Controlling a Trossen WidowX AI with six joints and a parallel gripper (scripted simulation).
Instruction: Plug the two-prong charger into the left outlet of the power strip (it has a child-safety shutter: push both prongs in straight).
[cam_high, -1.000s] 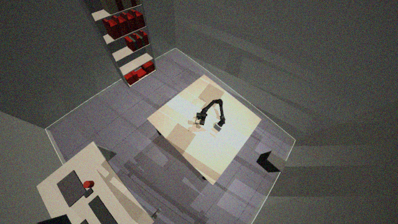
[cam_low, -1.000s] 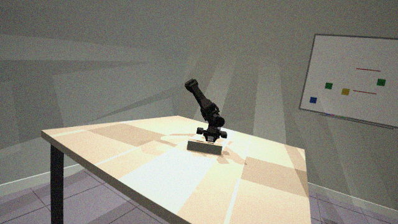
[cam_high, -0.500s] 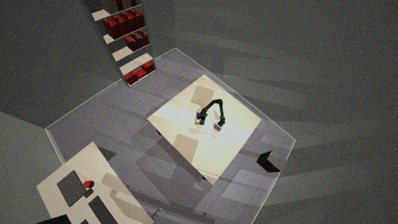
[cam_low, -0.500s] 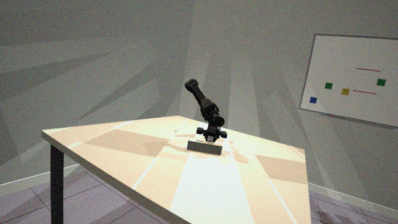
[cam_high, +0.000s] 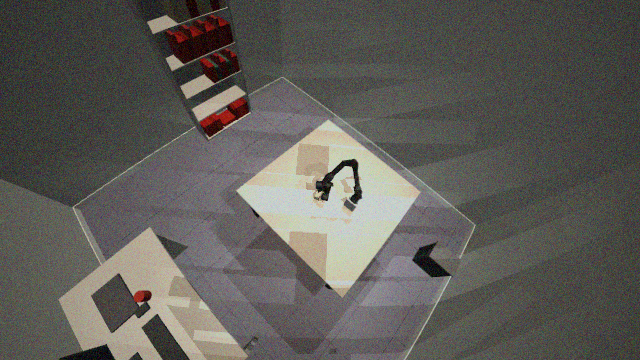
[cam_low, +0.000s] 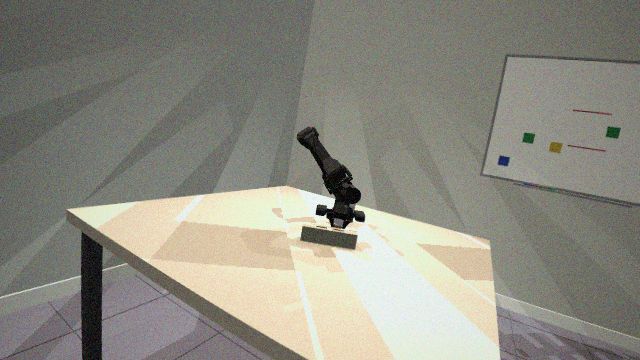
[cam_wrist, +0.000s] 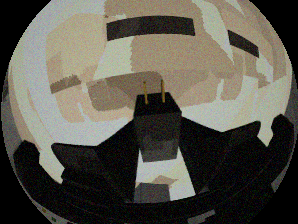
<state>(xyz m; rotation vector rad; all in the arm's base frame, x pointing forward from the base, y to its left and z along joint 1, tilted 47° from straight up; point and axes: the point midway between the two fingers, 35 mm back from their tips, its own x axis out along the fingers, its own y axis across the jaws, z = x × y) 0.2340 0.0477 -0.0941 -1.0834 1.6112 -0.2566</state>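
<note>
Right now my gripper tip is 10 mm to the right of the dark two-prong charger, 10 mm below it and 10 mm short of it.
</note>
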